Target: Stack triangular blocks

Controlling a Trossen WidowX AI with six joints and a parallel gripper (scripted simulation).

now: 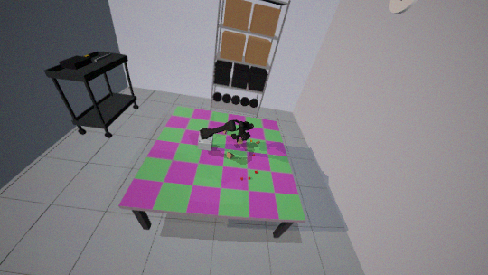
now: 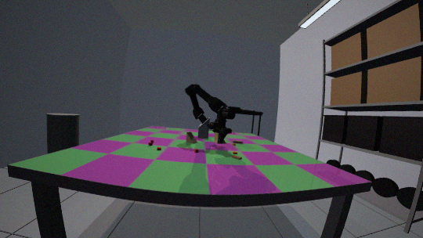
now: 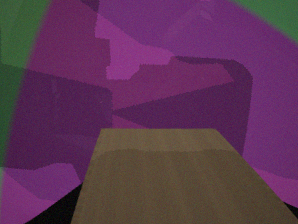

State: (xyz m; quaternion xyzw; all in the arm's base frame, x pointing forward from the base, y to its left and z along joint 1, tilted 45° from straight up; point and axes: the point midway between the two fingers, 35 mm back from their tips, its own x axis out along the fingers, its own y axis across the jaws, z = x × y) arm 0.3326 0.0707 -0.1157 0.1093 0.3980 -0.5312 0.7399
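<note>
My gripper tip is 10 mm to the left of the triangular block and 10 mm below it.
</note>
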